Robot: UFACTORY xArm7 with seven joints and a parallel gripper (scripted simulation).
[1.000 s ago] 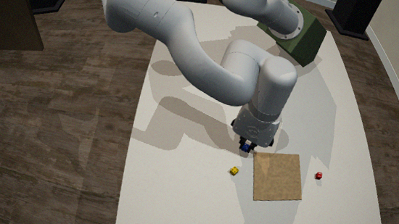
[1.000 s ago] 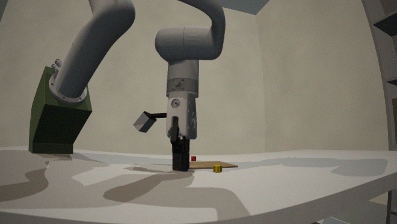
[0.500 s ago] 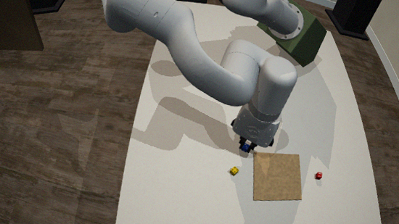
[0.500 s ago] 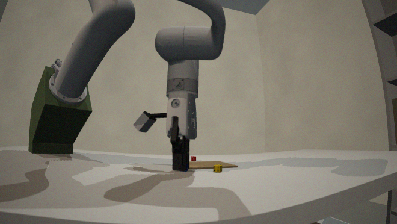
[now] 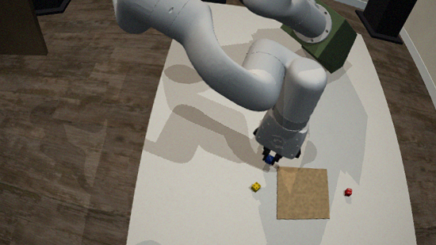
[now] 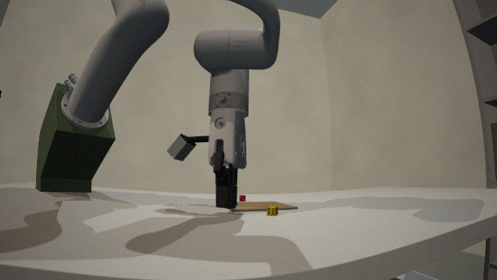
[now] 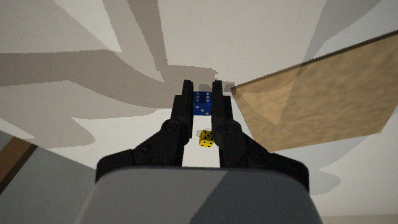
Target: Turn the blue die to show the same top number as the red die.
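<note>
My gripper is now 9 cm short of the mat, 8 cm to the right of it and 3 cm above it. From my hand the other things lie so: blue die (1 cm ahead, 1 cm below); red die (11 cm ahead, 21 cm to the left, 2 cm below); yellow die (7 cm ahead, 4 cm to the right, 2 cm below).
</note>
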